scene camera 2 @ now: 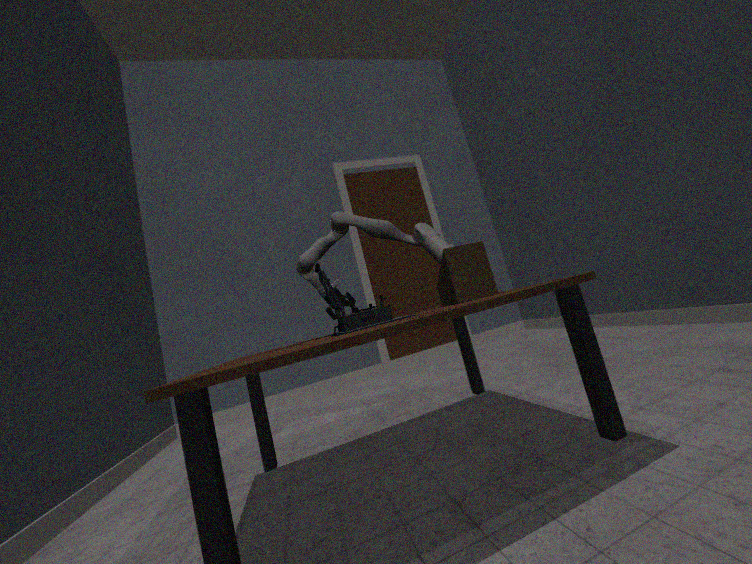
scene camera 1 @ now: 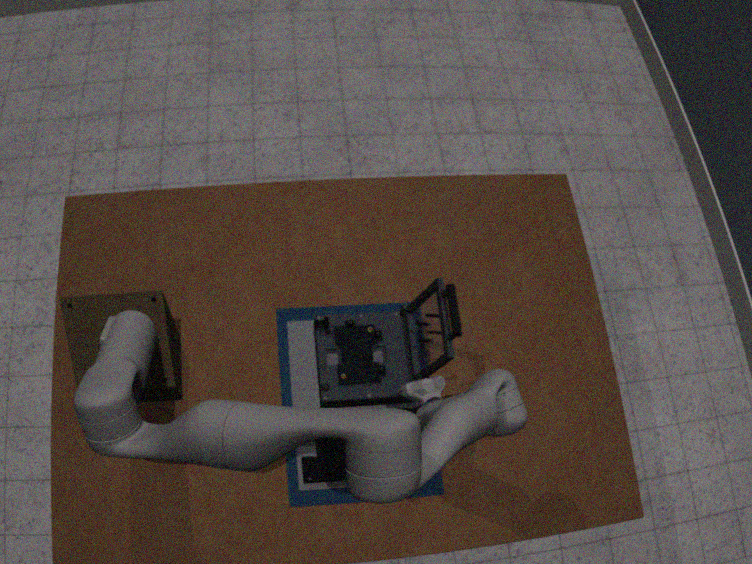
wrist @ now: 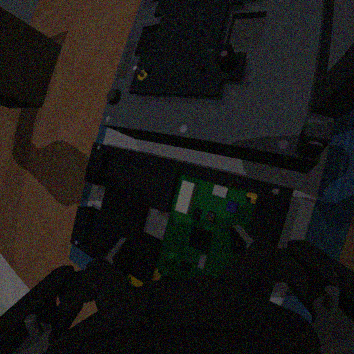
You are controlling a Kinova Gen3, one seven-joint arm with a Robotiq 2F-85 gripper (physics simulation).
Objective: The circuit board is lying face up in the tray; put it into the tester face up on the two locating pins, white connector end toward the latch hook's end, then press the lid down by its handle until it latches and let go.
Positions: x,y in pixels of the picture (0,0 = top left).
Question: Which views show the green circuit board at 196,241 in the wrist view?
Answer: The wrist view only.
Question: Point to a black pin plate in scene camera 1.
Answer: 358,367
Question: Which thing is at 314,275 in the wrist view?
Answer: My gripper.
